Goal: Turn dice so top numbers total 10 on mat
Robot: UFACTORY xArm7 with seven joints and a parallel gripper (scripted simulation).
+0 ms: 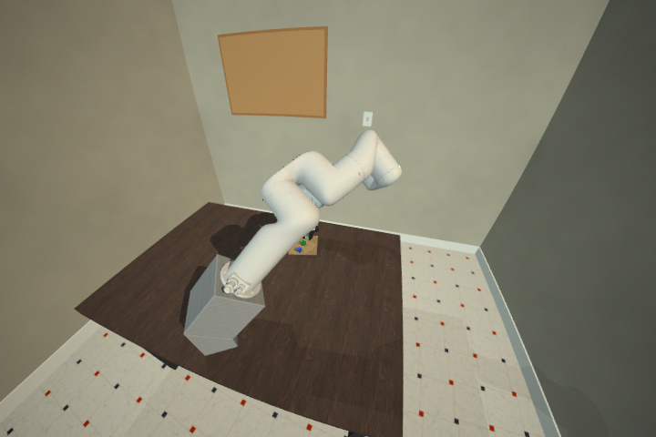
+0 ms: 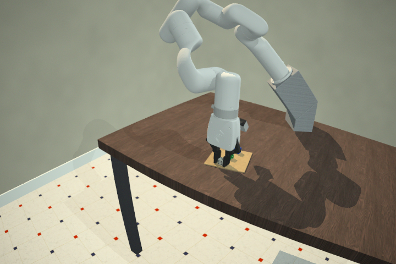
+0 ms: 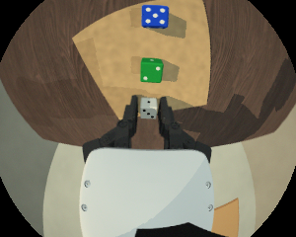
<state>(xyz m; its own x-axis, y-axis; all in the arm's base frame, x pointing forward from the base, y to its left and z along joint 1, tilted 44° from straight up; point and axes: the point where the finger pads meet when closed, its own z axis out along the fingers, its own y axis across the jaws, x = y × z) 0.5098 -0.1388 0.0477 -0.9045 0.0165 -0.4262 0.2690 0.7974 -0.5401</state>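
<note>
My gripper is now 10 mm above the white die. From my hand the other things lie so: green die (50 mm behind, 20 mm to the left, 10 mm below); tan mat (50 mm behind, 20 mm below, 10 mm to the left); blue die (100 mm behind, 30 mm to the left, 10 mm below).
</note>
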